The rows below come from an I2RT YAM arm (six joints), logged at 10 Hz.
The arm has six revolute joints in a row. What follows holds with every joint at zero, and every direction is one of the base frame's.
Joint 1 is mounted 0.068 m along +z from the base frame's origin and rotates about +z.
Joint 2 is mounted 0.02 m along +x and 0.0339 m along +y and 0.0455 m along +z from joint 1 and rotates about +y.
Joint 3 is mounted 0.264 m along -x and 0.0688 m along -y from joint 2 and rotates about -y.
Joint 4 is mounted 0.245 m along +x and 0.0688 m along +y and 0.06 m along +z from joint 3 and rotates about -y.
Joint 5 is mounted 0.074 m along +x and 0.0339 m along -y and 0.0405 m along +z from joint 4 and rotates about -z.
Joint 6 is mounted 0.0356 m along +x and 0.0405 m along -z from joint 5 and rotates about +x.
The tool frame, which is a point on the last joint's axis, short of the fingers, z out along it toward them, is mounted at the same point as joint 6; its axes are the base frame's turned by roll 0, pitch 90 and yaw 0 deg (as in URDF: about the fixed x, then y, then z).
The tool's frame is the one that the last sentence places.
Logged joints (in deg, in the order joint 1, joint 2, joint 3, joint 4, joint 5, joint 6), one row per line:
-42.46, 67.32, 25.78, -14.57, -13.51, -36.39
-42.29, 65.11, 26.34, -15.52, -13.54, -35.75
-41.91, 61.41, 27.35, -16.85, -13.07, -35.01
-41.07, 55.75, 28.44, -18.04, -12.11, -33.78
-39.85, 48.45, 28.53, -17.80, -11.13, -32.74
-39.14, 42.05, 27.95, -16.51, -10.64, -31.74
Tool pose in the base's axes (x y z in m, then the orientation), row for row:
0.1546, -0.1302, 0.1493, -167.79, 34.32, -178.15
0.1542, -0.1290, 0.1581, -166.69, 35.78, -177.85
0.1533, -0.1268, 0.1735, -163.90, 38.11, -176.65
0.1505, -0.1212, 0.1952, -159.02, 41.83, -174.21
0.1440, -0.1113, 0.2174, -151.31, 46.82, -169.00
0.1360, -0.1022, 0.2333, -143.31, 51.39, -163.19
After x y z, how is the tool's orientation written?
As angles about the fixed x, y, z axes (roll, pitch, yaw), in degrees.
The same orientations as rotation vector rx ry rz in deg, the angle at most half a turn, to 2 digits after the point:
2.45, 144.92, -14.77
2.71, 143.33, -15.84
2.75, 140.60, -18.44
2.74, 136.03, -22.48
1.85, 129.34, -27.39
1.41, 122.77, -31.25

